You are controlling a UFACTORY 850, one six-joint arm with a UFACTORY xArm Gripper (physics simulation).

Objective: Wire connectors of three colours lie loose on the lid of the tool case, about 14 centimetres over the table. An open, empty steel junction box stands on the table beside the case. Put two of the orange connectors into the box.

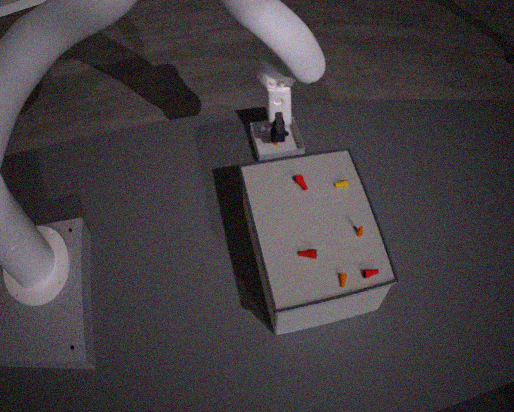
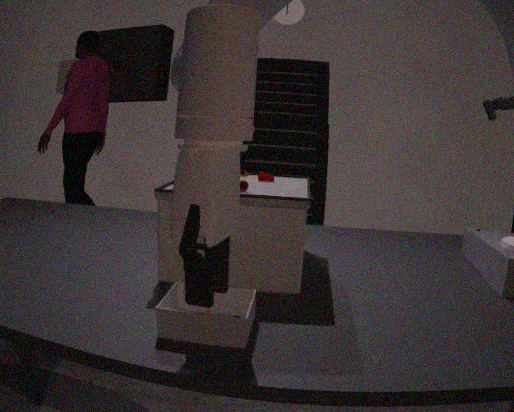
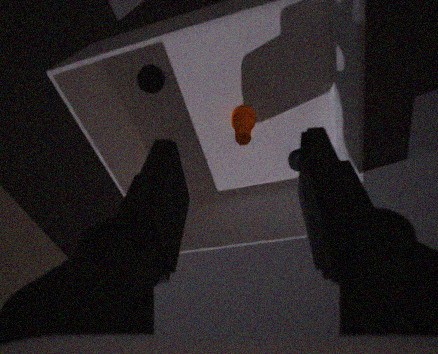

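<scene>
The steel junction box (image 1: 267, 155) (image 2: 200, 330) (image 3: 240, 215) stands beside the tool case. My gripper (image 1: 278, 140) (image 2: 210, 299) (image 3: 240, 165) is partly open, pointing down, with its fingertips low at the box opening. One orange connector (image 1: 275, 143) (image 2: 208, 312) (image 3: 243, 120) is within the box outline below the fingertips, untouched by either finger; whether it rests on the floor of the box I cannot tell. Two more orange connectors lie on the case lid (image 1: 310, 215) (image 2: 290, 187): one orange connector (image 1: 359, 231) near the right edge, another orange connector (image 1: 343, 279) near the front edge.
On the lid lie a red connector (image 1: 300, 182), a second red connector (image 1: 308, 254), a third red connector (image 1: 370, 273) and a yellow connector (image 1: 341, 184). The case wall (image 2: 270, 245) rises close to the box. The robot's base plate (image 1: 75, 300) is at the left. A person (image 2: 87, 100) stands in the background.
</scene>
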